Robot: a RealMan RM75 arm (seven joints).
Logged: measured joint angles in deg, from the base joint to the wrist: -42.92 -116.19 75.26 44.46 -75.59 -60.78 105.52; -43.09 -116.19 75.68 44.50 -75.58 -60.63 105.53; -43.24 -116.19 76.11 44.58 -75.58 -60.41 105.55; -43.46 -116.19 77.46 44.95 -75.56 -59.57 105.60; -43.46 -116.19 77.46 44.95 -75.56 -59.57 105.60; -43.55 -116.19 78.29 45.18 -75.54 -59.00 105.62; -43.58 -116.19 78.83 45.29 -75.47 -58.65 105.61; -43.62 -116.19 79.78 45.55 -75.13 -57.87 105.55; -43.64 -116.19 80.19 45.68 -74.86 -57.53 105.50; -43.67 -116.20 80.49 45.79 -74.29 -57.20 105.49; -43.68 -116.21 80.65 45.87 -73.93 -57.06 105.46; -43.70 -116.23 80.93 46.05 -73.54 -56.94 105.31
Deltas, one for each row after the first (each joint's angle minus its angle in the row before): -0.17 0.00 0.42 0.04 0.01 0.15 0.01; -0.15 0.00 0.43 0.08 0.00 0.22 0.02; -0.22 0.00 1.35 0.37 0.02 0.84 0.05; 0.00 0.00 0.00 0.00 0.00 0.00 0.00; -0.09 0.00 0.83 0.23 0.02 0.57 0.02; -0.03 0.00 0.54 0.11 0.07 0.35 -0.01; -0.04 0.00 0.95 0.26 0.34 0.78 -0.06; -0.02 0.00 0.41 0.13 0.27 0.34 -0.05; -0.03 -0.01 0.30 0.11 0.57 0.33 -0.01; -0.01 -0.01 0.16 0.08 0.36 0.14 -0.03; -0.02 -0.02 0.28 0.18 0.39 0.12 -0.15
